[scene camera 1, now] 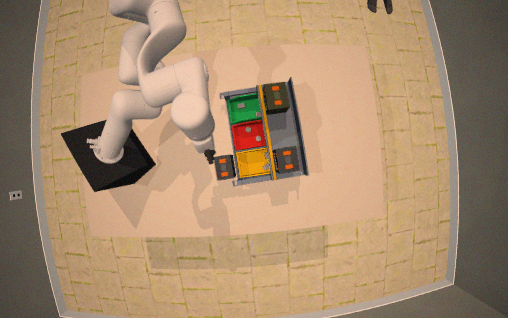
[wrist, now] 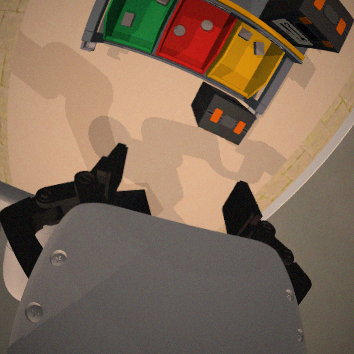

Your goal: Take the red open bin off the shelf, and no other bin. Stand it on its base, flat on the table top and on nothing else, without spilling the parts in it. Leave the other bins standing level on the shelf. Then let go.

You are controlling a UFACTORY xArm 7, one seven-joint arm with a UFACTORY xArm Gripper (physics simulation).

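Frame: origin at the arm's base, x ahead, y left, z up, level; centimetres.
Seen in the pictures: gripper, fingertip midpoint: [wrist: 179, 178]; arm's base, origin of the base link: [scene camera 1: 108, 149].
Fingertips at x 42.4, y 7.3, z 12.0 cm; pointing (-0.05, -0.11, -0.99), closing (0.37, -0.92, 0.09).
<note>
Pixels of each thing's top centre, then the offset from my fingertips to it. Level surfaces: height alone.
- red open bin, middle of its top: [wrist: 200, 24] [scene camera 1: 254, 133] dx +13.7, dy +5.6, dz -23.8 cm
- green bin, middle of its top: [scene camera 1: 249, 106] dx +10.5, dy +16.3, dz -23.8 cm
- yellow bin, middle of its top: [wrist: 254, 54] [scene camera 1: 258, 162] dx +16.8, dy -5.2, dz -23.8 cm
- dark box with orange marks, middle of its top: [wrist: 228, 121] [scene camera 1: 223, 167] dx +3.9, dy -8.7, dz -18.7 cm
- table top, its level: dz -31.8 cm
- yellow rail, middle of its top: [scene camera 1: 267, 131] dx +18.7, dy +7.0, dz -20.7 cm
The red open bin [scene camera 1: 244, 142] [wrist: 192, 47] stands on the grey shelf [scene camera 1: 285, 122] [wrist: 90, 31], between the green bin [scene camera 1: 244, 116] [wrist: 132, 36] and the yellow bin [scene camera 1: 251, 167] [wrist: 240, 62]. Two round grey parts lie in the red bin; small grey parts also lie in the green and yellow bins. My gripper [scene camera 1: 210, 156] [wrist: 179, 178] is open and empty. It is in front of the shelf, apart from the red bin, and its fingers point toward the table in the wrist view. Its fingers are small and partly hidden in the scene view.
A dark box with orange marks [scene camera 1: 224, 167] [wrist: 227, 119] stands on the table top [scene camera 1: 340, 200] [wrist: 55, 130] in front of the yellow bin. Two more dark boxes [scene camera 1: 276, 98] [scene camera 1: 287, 160] stand on the shelf behind the yellow rail [scene camera 1: 266, 130]. The black arm base [scene camera 1: 125, 172] is at the left.
</note>
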